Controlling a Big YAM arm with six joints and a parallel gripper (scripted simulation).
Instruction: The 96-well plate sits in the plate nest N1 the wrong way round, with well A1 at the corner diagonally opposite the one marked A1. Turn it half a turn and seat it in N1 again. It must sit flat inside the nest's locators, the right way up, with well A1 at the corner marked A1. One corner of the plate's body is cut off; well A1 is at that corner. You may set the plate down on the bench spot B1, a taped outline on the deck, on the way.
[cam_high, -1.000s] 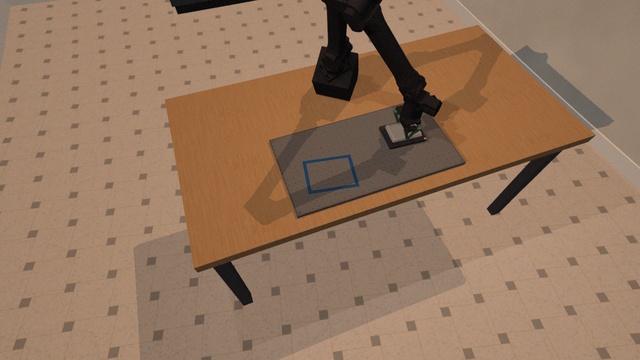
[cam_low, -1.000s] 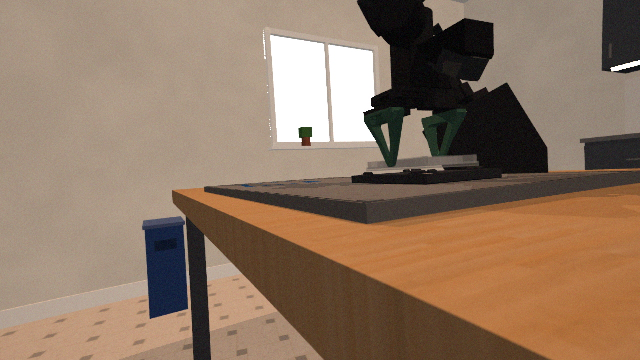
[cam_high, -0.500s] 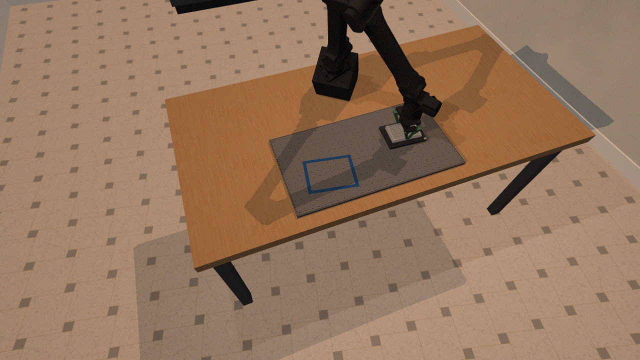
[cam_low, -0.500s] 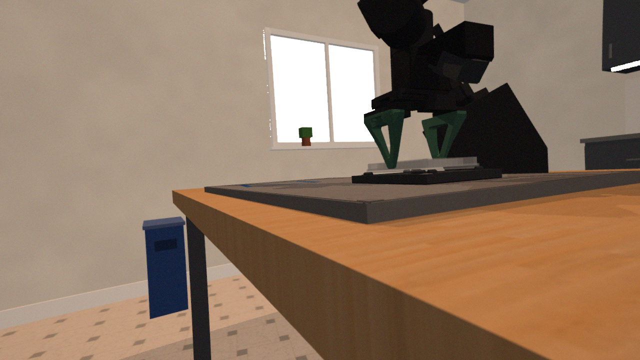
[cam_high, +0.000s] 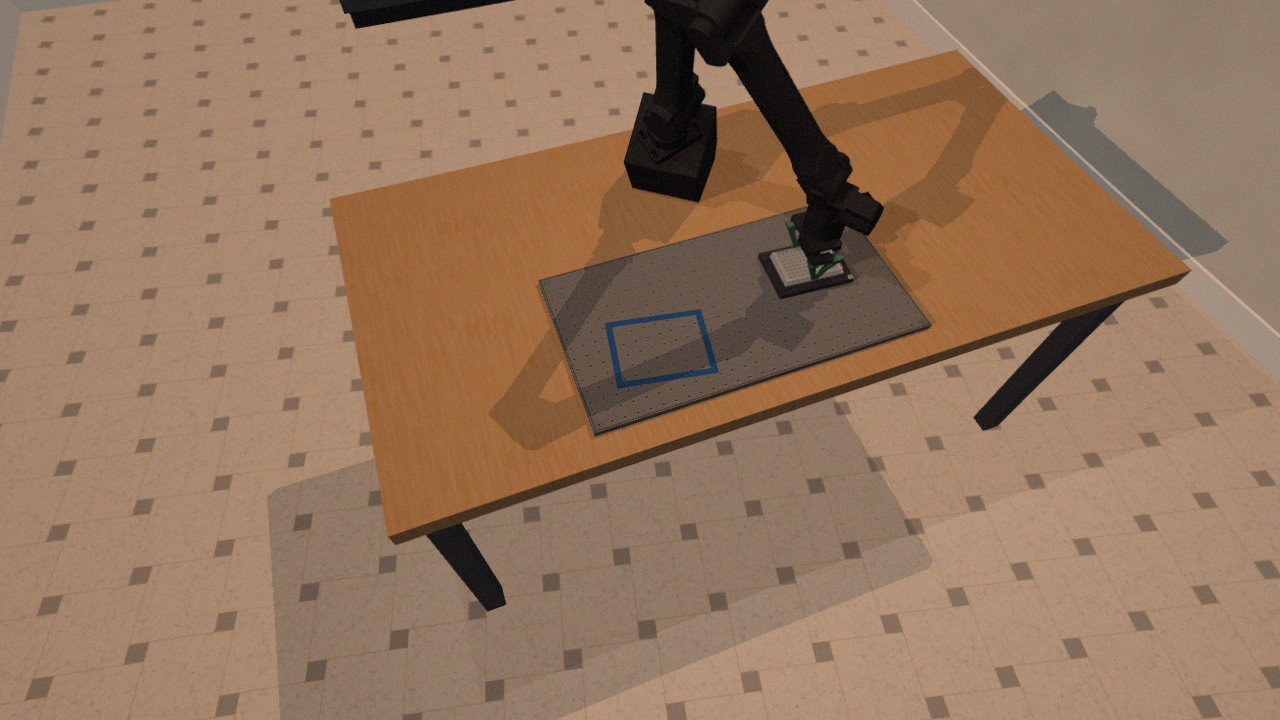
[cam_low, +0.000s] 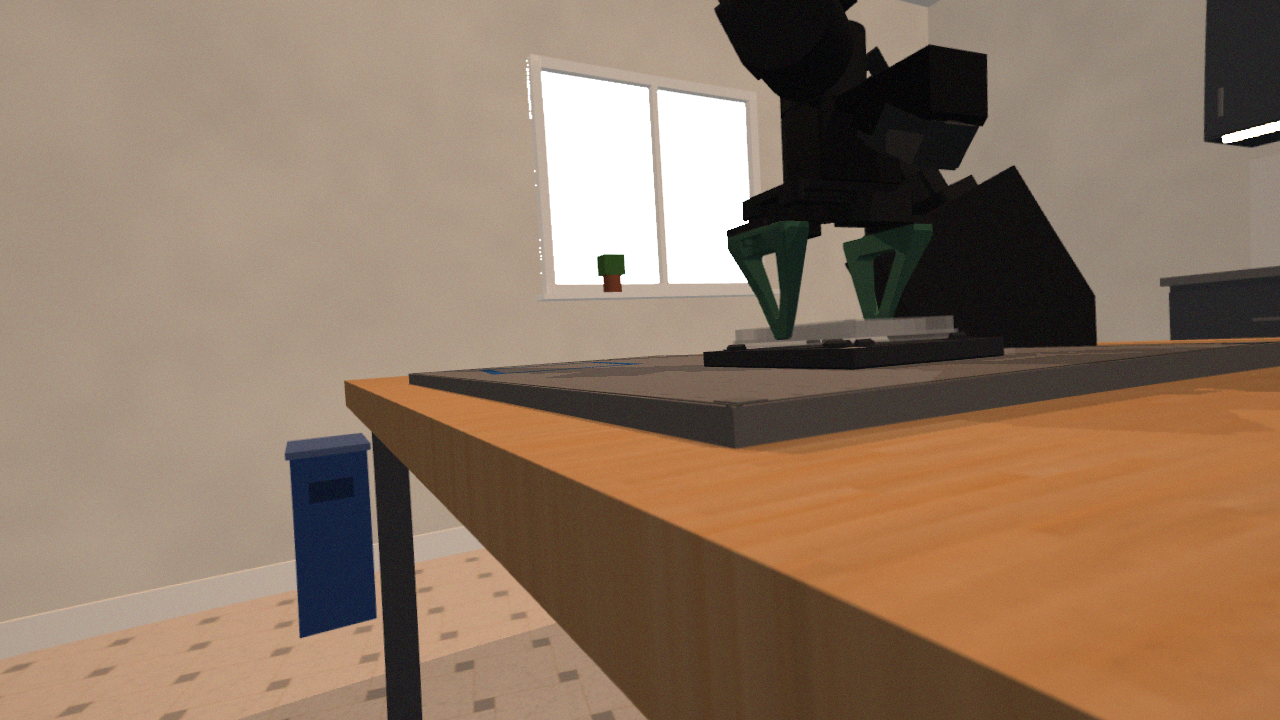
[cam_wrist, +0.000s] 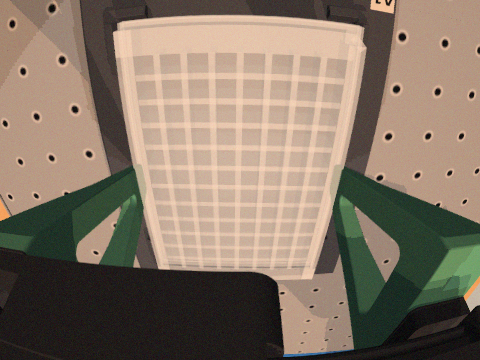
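The 96-well plate is 1 cm below my hand. Also, from my hand: black plate nest N1 (2 cm below); then A1 label (7 cm ahead, 6 cm to the left, 1 cm below).
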